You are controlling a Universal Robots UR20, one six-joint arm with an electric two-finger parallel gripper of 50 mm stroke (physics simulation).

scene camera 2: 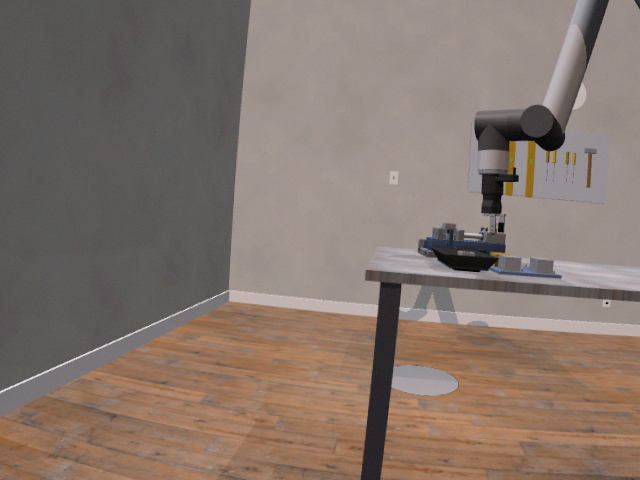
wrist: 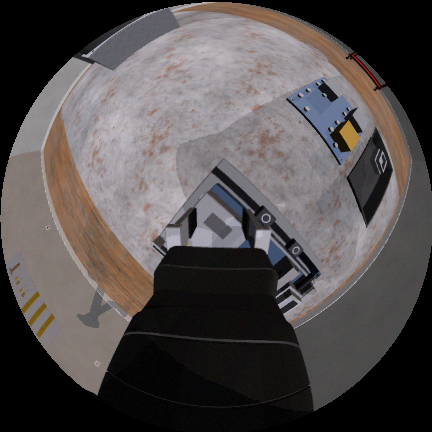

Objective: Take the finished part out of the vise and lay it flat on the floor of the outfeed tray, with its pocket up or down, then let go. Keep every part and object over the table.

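Frame: origin at the arm's base, x ahead, y left, z up, level; metres.
Seen in the pictures: gripper, fingertip midpoint: (scene camera 2: 496, 232) (wrist: 218, 217).
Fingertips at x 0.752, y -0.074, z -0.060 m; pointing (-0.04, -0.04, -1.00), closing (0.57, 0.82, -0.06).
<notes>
Offsets run from my fingertips to a thing's top centre.
The vise {0.107 m ahead, 0.012 m right, 0.003 m up} (scene camera 2: 439, 243) (wrist: 228, 198) has a blue base and stands on the table. A small grey piece {0.167 m ahead, 0.008 m left, 0.018 m up} (scene camera 2: 448, 226), which looks like the finished part, shows between its jaws in the scene view; in the wrist view I cannot tell it from the jaws at lower right. My gripper (scene camera 2: 497, 230) (wrist: 218, 217) is open and empty, pointing down, its fingertips at or just above the grey end block {0.014 m ahead, 0.031 m right, 0.001 m down} (scene camera 2: 494, 239) (wrist: 204, 208), away from the jaws. A dark rectangle on that block shows between the fingers. The black outfeed tray (scene camera 2: 465, 261) (wrist: 362, 186) has sloping walls.
A blue plate {0.045 m back, 0.330 m left, 0.088 m down} (scene camera 2: 527, 272) (wrist: 311, 106) bears grey blocks {0.010 m back, 0.383 m left, 0.053 m down} (scene camera 2: 509, 264) {0.099 m back, 0.365 m left, 0.053 m down} (scene camera 2: 541, 265) and a yellow block {0.008 m ahead, 0.295 m left, 0.053 m down} (wrist: 349, 135), beside the tray. A pale rod {0.086 m ahead, 0.012 m right, 0.010 m down} (scene camera 2: 472, 235) runs between the vise jaws and end block. A grey panel (wrist: 135, 40) stands at the table's far upper left in the wrist view.
</notes>
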